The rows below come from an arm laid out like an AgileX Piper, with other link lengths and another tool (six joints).
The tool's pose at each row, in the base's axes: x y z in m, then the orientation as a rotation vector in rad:
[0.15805, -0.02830, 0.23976, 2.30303, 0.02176, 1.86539]
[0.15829, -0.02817, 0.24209, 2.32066, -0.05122, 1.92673]
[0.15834, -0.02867, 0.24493, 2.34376, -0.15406, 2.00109]
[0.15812, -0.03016, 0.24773, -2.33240, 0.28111, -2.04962]
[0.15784, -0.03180, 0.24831, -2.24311, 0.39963, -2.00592]
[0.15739, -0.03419, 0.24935, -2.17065, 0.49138, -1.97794]
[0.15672, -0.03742, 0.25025, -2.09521, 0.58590, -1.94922]
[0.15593, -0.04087, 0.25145, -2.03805, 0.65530, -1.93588]
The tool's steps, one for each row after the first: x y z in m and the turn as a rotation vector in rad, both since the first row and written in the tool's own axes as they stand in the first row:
[0.00233, 0.00019, -0.00025, 0.00914, 0.02018, 0.07241]
[0.00503, 0.00109, -0.00070, 0.01950, 0.04229, 0.16862]
[0.00751, 0.00299, -0.00127, 0.02876, 0.06405, 0.28321]
[0.00781, 0.00472, -0.00145, 0.03880, 0.07422, 0.40066]
[0.00843, 0.00727, -0.00179, 0.04040, 0.08677, 0.49064]
[0.00876, 0.01065, -0.00220, 0.03781, 0.10049, 0.58327]
[0.00933, 0.01430, -0.00276, 0.02988, 0.11563, 0.64824]

